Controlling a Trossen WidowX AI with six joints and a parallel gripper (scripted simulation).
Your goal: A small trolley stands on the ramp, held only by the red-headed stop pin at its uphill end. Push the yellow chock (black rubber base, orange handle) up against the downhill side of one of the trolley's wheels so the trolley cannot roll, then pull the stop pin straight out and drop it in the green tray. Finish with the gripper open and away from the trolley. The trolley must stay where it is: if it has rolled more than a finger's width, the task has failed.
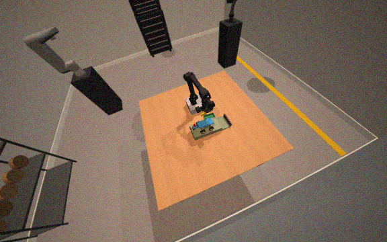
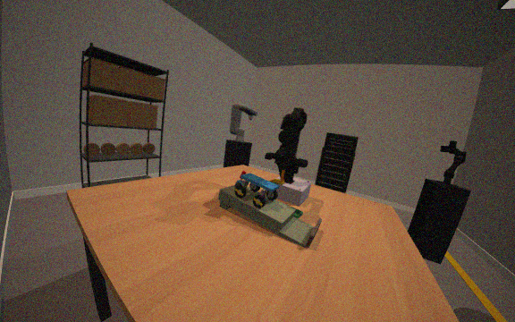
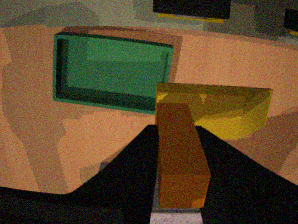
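Right now the red-headed stop pin is 80 mm ahead of my gripper tip, 170 mm to the right of it and 30 mm below it. Also, from my gripper tip: grey-green ramp 110 mm ahead, 60 mm to the right, 120 mm below; yellow chock 20 mm to the right, 10 mm below; trolley 110 mm ahead, 60 mm to the right, 50 mm below.
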